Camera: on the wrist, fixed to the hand. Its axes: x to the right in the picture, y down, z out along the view.
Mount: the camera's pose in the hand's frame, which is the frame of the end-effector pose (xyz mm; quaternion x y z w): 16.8 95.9 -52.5 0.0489 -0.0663 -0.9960 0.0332
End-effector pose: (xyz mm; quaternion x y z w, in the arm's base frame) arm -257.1 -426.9 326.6 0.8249 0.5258 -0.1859 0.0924
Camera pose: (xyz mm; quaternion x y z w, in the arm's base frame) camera -153.3 -435.9 363.7 0.5041 -0.8239 0.1786 0.1876
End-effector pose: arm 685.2 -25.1 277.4 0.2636 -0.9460 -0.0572 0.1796
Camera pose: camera 645.4 47.4 350.8 -0.9560 -0.2165 0.1520 0.1266
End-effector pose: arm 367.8 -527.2 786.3 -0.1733 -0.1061 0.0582 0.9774
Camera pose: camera 388.7 -452.3 707.6 0.1516 -0.2381 -0.9549 0.0919
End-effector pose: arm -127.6 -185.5 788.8 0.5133 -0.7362 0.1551 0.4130
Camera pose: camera -191.0 -121.0 852.5 0.7808 0.4670 -0.4042 0.0943
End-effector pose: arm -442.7 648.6 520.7 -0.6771 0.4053 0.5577 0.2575
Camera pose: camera -493.4 550.5 527.3 -0.3766 -0.6507 -0.2129 0.6240
